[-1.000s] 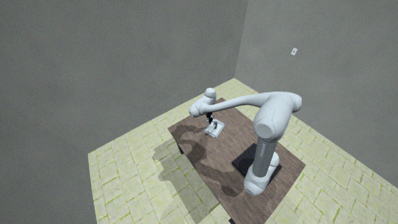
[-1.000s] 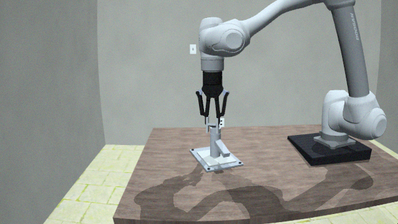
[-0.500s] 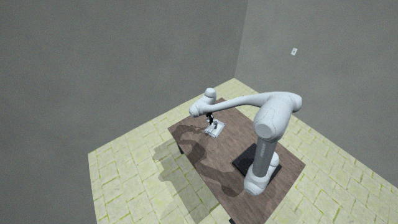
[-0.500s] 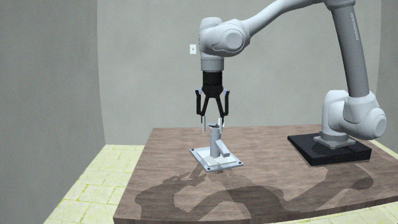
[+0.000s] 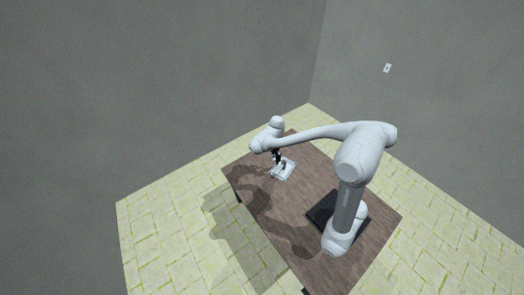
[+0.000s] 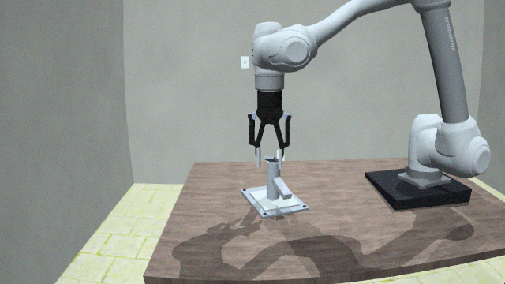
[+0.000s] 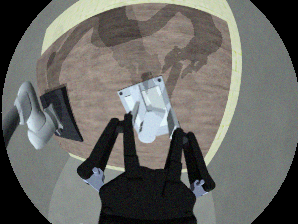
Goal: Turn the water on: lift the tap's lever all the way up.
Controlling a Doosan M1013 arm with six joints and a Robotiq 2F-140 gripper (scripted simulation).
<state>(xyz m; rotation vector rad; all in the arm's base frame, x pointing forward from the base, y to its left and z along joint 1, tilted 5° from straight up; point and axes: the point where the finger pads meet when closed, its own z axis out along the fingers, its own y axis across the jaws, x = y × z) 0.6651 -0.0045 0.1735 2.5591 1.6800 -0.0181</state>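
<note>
My gripper is now 30 mm to the left of the lever, 20 mm above it and 10 mm past it. Round my hand: tap 80 mm below, 60 mm to the right, 30 mm behind.
</note>
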